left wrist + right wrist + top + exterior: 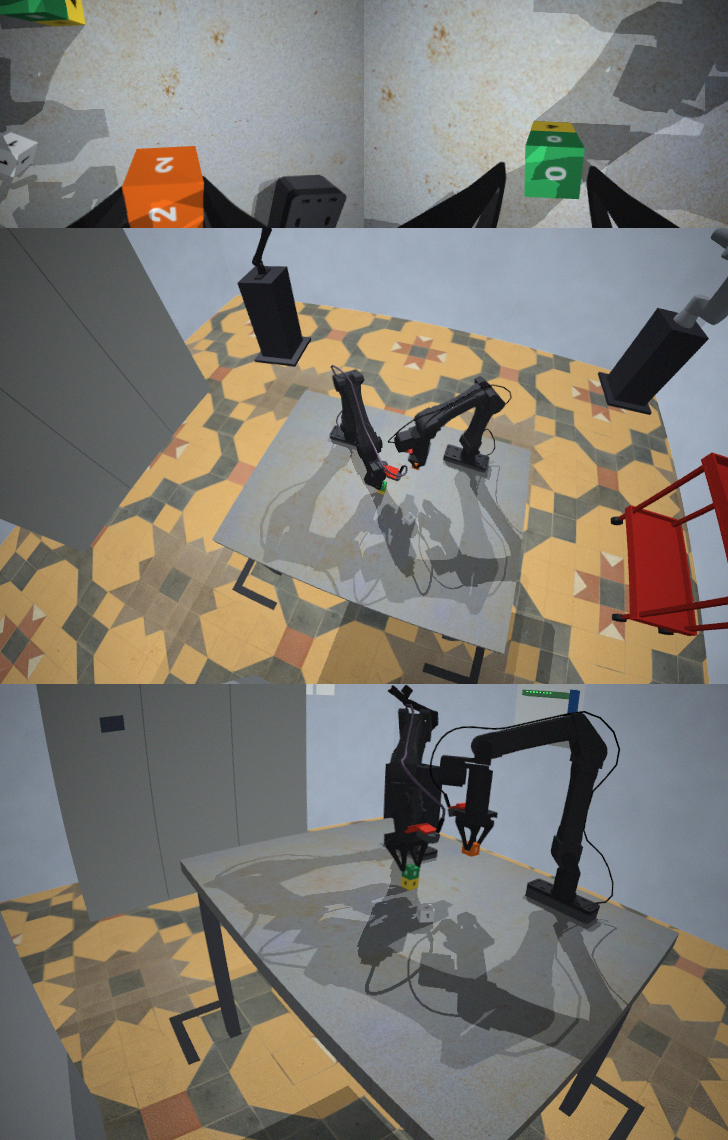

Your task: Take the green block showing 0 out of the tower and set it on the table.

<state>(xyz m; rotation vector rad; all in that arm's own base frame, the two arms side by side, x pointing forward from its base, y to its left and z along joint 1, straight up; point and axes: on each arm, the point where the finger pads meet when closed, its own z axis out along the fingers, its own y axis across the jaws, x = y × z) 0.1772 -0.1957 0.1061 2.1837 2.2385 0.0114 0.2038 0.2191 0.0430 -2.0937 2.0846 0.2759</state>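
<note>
My right gripper is now 1 cm to the right of the yellow block and 4 cm above it. Round my right hand: green block showing 0 (1 cm to the left, 1 cm below); then orange block showing 2 (8 cm behind, 13 cm to the left, 7 cm above).
The orange block showing 2 lies 1 cm below my left hand. The rest, counted from my left hand: yellow block (8 cm ahead, 12 cm to the right, 12 cm below); green block showing 0 (8 cm ahead, 12 cm to the right, 9 cm below).
</note>
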